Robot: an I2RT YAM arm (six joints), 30 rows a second.
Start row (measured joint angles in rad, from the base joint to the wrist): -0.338 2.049 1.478 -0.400 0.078 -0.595
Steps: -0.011 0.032 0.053 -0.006 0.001 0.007; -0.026 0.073 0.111 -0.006 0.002 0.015; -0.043 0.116 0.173 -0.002 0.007 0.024; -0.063 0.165 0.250 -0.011 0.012 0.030; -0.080 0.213 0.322 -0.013 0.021 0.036; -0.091 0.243 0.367 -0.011 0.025 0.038; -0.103 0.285 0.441 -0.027 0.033 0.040; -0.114 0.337 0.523 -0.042 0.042 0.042; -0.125 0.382 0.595 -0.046 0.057 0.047; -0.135 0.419 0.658 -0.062 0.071 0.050; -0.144 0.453 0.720 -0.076 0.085 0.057; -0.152 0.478 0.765 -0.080 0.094 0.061; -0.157 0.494 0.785 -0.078 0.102 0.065; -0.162 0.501 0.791 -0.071 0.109 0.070; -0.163 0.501 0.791 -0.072 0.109 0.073; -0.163 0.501 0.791 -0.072 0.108 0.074
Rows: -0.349 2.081 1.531 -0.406 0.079 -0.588; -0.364 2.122 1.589 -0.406 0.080 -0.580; -0.381 2.165 1.651 -0.402 0.085 -0.571; -0.401 2.214 1.728 -0.411 0.090 -0.565; -0.418 2.262 1.800 -0.413 0.099 -0.559; -0.429 2.292 1.845 -0.411 0.103 -0.557; -0.441 2.334 1.919 -0.427 0.111 -0.555; -0.452 2.386 2.001 -0.442 0.120 -0.553; -0.463 2.431 2.073 -0.446 0.135 -0.548; -0.473 2.468 2.136 -0.462 0.149 -0.545; -0.482 2.502 2.198 -0.476 0.163 -0.538; -0.490 2.527 2.243 -0.480 0.172 -0.534; -0.495 2.543 2.263 -0.478 0.180 -0.530; -0.500 2.550 2.269 -0.471 0.187 -0.525; -0.501 2.550 2.269 -0.472 0.187 -0.522; -0.501 2.550 2.269 -0.472 0.186 -0.521
